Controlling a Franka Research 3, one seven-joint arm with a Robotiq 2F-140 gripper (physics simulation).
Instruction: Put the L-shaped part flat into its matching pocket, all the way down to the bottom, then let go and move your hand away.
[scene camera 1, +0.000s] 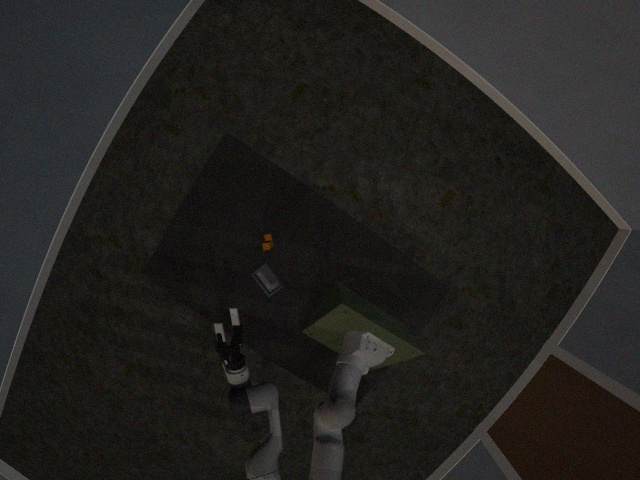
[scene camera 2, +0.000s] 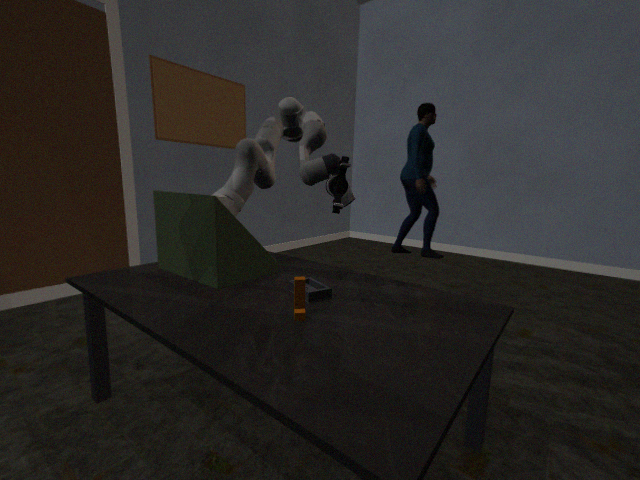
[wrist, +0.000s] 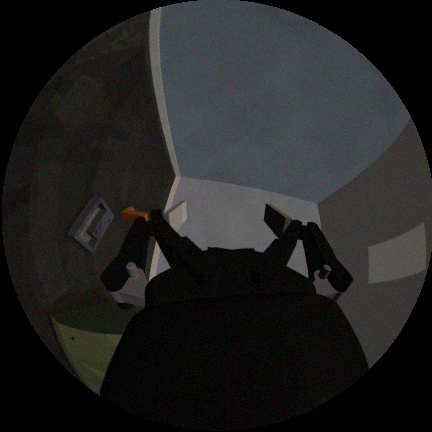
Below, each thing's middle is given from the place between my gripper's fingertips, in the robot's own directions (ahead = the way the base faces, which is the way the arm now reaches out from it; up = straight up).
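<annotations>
The grey pocket block (wrist: 87, 230), as I measure it from my hand, is 8 cm to the right of it, 7 cm behind it and 36 cm below it.
</annotations>
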